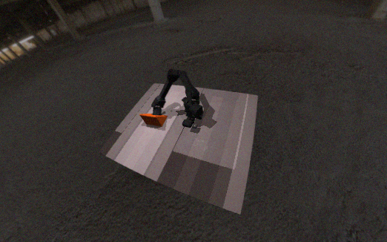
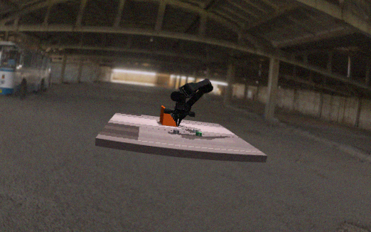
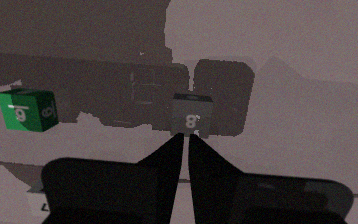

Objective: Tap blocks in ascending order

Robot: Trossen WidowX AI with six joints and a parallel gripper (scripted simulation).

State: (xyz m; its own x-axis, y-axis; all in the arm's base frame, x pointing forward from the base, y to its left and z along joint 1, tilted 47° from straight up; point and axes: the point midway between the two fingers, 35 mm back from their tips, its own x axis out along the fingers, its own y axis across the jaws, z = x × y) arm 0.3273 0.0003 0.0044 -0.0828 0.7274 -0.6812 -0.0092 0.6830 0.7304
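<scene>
My gripper tip is now 10 mm short of the grey block and 30 mm above it. Round my gripper tip: white block 100 mm behind, 140 mm to the left, 30 mm below; green block 140 mm to the left, 30 mm below.
</scene>
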